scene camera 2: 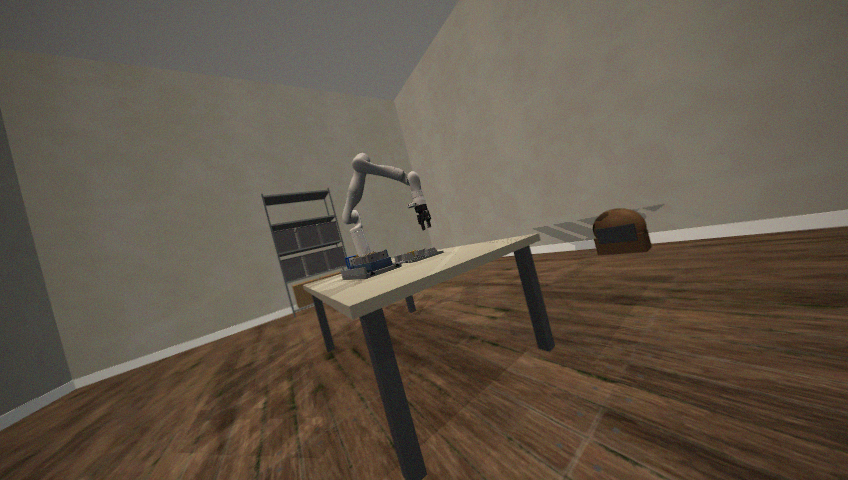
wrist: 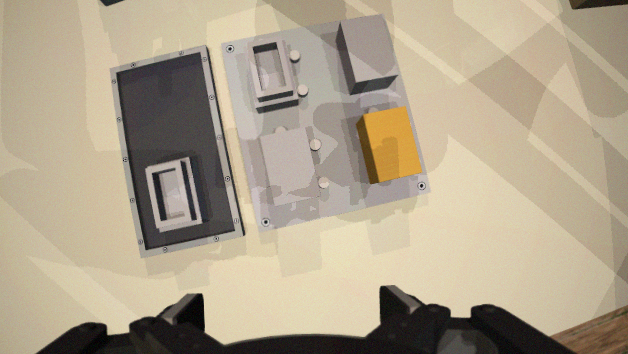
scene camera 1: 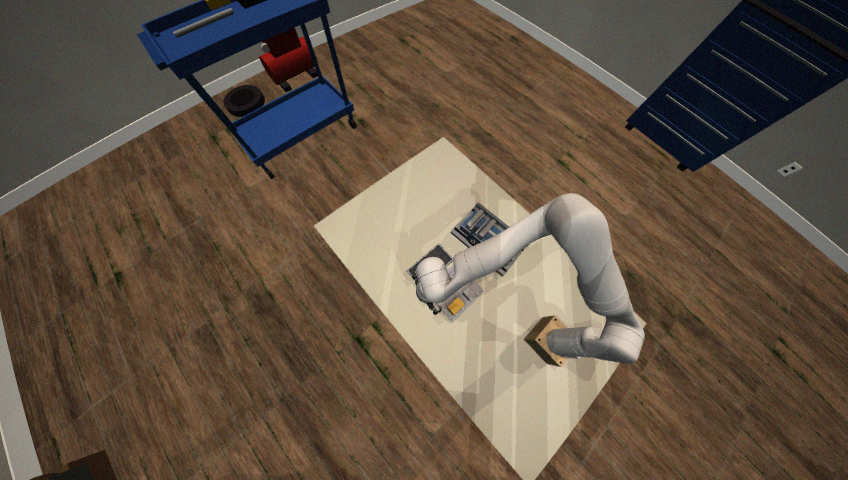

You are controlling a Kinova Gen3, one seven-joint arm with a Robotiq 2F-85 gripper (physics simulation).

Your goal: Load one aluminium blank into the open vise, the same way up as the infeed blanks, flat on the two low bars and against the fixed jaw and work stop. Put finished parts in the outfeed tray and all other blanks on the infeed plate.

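Frame: origin at the arm's base, x back, y left, z down, level; metres.
Where they show: gripper, between the fingertips: (scene camera 2: 426, 228) (wrist: 292, 310); arm's base, origin of its link: (scene camera 2: 364, 254) (scene camera 1: 557, 341).
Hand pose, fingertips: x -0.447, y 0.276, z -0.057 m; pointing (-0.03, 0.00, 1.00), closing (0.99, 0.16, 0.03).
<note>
Things, the pixels of their top centre, and the offset from my fingertips. "pt": a spot on its surface instead.
- infeed plate, a spot on its surface: (wrist: 240, 95) pt dx -0.024, dy -0.161, dz +0.146 m
- orange block, centre of its top: (wrist: 393, 143) (scene camera 1: 456, 305) dx +0.101, dy -0.084, dz +0.110 m
- second pocketed grey part, centre of its top: (wrist: 167, 194) dx -0.095, dy -0.077, dz +0.113 m
- grey vise, centre of its top: (scene camera 1: 494, 231) (scene camera 2: 366, 254) dx -0.019, dy -0.407, dz +0.055 m
My gripper (scene camera 2: 425, 227) (wrist: 292, 310) is open and empty, high above the table. In the wrist view the infeed plate (wrist: 240, 95) bears a pocketed grey part (wrist: 275, 94) at the upper left, plain grey blocks at the upper right (wrist: 367, 50) and lower left (wrist: 290, 162), and an orange block (wrist: 392, 145) (scene camera 1: 455, 305) at the lower right. Left of the plate, the dark outfeed tray (wrist: 165, 110) (scene camera 1: 438, 252) holds a second pocketed grey part (wrist: 175, 200) near its lower end. The blue and grey vise (scene camera 1: 476, 224) (scene camera 2: 368, 262) is partly hidden by my forearm; its jaw gap is unclear.
My arm stands on a wooden base block (scene camera 1: 537, 340) on the pale table (scene camera 1: 380, 237) (scene camera 2: 446, 270). Small round pins (wrist: 315, 144) stand beside the blocks on the plate. A blue trolley (scene camera 1: 294, 118) and a drawer cabinet (scene camera 1: 702, 118) stand away from the table.
</note>
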